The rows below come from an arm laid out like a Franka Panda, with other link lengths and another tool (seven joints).
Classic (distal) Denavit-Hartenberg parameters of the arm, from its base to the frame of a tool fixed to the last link. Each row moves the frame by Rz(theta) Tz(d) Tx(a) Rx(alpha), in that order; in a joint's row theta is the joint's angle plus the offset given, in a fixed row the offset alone. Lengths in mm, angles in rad.
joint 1: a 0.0, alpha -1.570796, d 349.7, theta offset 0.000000
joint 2: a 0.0, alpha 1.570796, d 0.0, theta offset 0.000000
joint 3: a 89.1, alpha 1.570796, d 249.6, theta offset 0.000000
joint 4: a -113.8, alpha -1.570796, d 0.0, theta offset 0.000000
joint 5: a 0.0, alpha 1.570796, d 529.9, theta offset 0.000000
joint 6: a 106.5, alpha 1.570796, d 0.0, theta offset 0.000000
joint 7: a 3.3, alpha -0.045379, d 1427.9, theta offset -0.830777
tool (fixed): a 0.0, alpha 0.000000, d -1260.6, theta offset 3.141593
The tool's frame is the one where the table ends.
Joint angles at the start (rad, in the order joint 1, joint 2, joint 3, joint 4, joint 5, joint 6, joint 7):
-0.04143 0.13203 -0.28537 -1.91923 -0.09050 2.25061 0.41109
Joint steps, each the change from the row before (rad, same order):
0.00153 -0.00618 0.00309 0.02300 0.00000 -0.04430 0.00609
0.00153 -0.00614 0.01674 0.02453 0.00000 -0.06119 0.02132
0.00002 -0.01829 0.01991 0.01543 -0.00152 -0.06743 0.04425
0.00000 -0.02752 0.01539 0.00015 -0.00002 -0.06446 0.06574
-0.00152 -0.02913 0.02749 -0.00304 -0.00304 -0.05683 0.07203
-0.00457 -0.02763 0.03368 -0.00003 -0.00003 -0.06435 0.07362
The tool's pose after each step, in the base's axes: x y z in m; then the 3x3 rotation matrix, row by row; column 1 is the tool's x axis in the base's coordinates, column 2 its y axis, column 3 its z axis. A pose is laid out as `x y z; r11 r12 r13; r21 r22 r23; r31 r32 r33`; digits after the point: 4 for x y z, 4 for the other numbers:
0.7358 -0.1972 0.3057; -0.9807 -0.1231 0.1519; -0.1531 0.9667 -0.2052; -0.1216 -0.2245 -0.9669
0.7381 -0.1834 0.3188; -0.9848 -0.1200 0.1252; -0.1428 0.9707 -0.1933; -0.0984 -0.2082 -0.9731
0.7380 -0.1678 0.3348; -0.9909 -0.0956 0.0944; -0.1114 0.9774 -0.1797; -0.0751 -0.1885 -0.9792
0.7344 -0.1547 0.3484; -0.9973 -0.0448 0.0590; -0.0539 0.9850 -0.1639; -0.0508 -0.1667 -0.9847
0.7322 -0.1346 0.3618; -0.9996 0.0014 0.0298; -0.0031 0.9883 -0.1522; -0.0297 -0.1522 -0.9879
0.7289 -0.1122 0.3753; -0.9989 0.0472 -0.0050; 0.0474 0.9891 -0.1395; -0.0017 -0.1396 -0.9902

